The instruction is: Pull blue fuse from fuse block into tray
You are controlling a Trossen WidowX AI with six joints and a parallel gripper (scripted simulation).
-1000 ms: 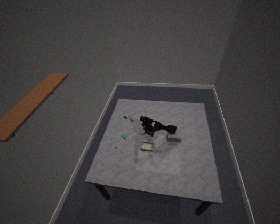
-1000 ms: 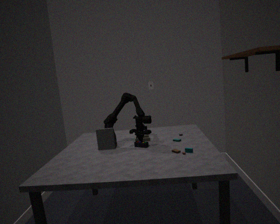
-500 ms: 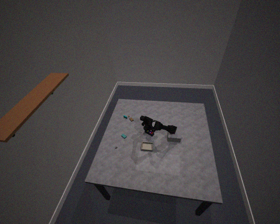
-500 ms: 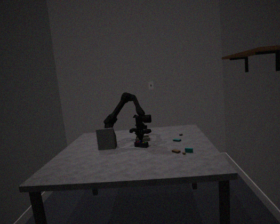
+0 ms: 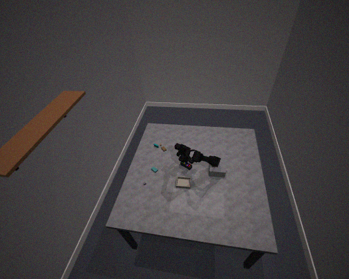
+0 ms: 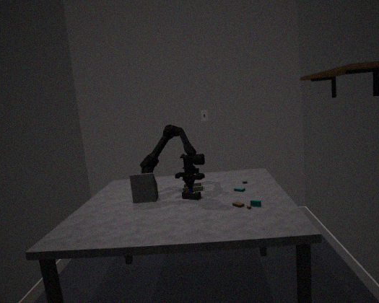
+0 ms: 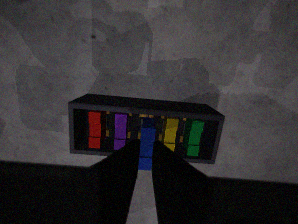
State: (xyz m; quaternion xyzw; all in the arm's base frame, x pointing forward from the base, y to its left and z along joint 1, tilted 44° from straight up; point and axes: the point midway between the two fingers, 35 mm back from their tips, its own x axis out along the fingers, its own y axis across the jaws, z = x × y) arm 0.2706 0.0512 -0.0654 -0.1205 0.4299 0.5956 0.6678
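The shallow tray is 1 cm behind my gripper tip, 20 cm to the left of it and 6 cm below it.
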